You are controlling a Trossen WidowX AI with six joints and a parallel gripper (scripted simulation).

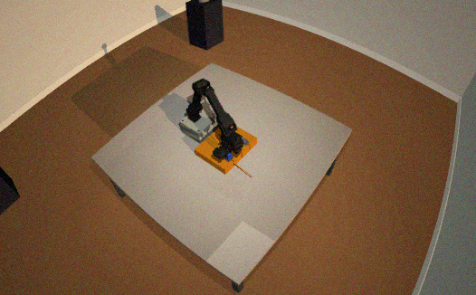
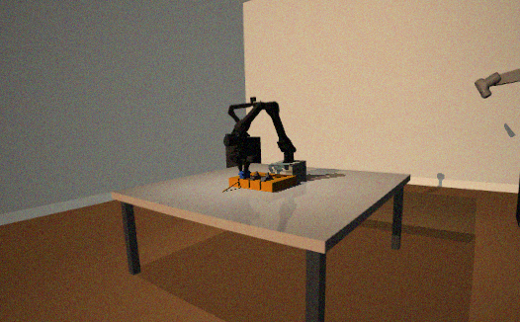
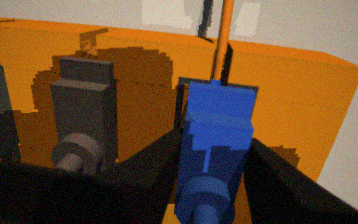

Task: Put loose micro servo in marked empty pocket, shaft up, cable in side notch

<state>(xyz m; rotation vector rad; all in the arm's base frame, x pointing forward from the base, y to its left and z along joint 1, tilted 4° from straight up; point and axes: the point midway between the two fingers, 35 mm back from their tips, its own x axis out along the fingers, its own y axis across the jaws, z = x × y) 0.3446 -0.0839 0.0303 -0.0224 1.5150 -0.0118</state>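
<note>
Now: gripper tip 120 mm past the orange deck, 70 mm to the right of it and 50 mm above it.
</note>
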